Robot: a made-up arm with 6 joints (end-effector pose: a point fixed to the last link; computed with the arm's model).
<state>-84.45 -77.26 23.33 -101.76 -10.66 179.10</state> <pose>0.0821 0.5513 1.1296 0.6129 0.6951 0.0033 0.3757</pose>
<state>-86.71 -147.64 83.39 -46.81 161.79 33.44</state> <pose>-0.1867 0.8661 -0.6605 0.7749 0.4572 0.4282 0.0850</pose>
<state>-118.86 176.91 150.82 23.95 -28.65 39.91</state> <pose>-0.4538 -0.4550 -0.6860 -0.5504 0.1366 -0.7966 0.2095</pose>
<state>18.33 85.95 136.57 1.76 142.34 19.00</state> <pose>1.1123 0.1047 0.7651 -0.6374 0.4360 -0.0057 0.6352</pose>
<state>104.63 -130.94 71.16 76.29 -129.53 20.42</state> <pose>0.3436 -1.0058 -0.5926 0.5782 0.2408 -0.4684 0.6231</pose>
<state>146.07 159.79 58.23 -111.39 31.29 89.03</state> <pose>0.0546 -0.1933 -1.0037 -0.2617 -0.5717 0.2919 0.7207</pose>
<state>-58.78 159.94 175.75 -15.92 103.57 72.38</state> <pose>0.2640 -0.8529 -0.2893 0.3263 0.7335 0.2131 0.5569</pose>
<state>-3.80 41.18 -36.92 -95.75 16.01 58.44</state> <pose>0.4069 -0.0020 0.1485 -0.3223 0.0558 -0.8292 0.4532</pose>
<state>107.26 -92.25 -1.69 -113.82 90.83 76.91</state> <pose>0.0907 -0.5395 0.8984 0.4190 0.3976 -0.6349 0.5131</pose>
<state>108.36 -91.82 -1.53 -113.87 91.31 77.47</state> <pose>0.0995 -0.5351 0.9028 0.4110 0.3959 -0.6328 0.5234</pose>
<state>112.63 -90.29 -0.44 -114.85 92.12 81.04</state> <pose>0.1316 -0.5248 0.9215 0.3874 0.3854 -0.6118 0.5719</pose>
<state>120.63 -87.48 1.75 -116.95 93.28 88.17</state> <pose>0.1884 -0.5018 0.9568 0.3486 0.3611 -0.5578 0.6610</pose>
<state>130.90 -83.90 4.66 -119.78 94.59 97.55</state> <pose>0.2542 -0.4632 1.0020 0.3076 0.3233 -0.4660 0.7640</pose>
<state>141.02 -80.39 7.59 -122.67 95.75 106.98</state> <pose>0.3098 -0.4166 1.0459 0.2779 0.2805 -0.3538 0.8479</pose>
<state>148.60 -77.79 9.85 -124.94 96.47 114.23</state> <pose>0.3452 -0.3781 1.0784 0.2640 0.2462 -0.2572 0.8964</pose>
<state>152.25 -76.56 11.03 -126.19 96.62 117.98</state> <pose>0.3613 -0.3598 1.0942 0.2615 0.2295 -0.2056 0.9147</pose>
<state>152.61 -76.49 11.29 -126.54 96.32 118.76</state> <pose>0.3647 -0.3602 1.0963 0.2647 0.2279 -0.1968 0.9161</pose>
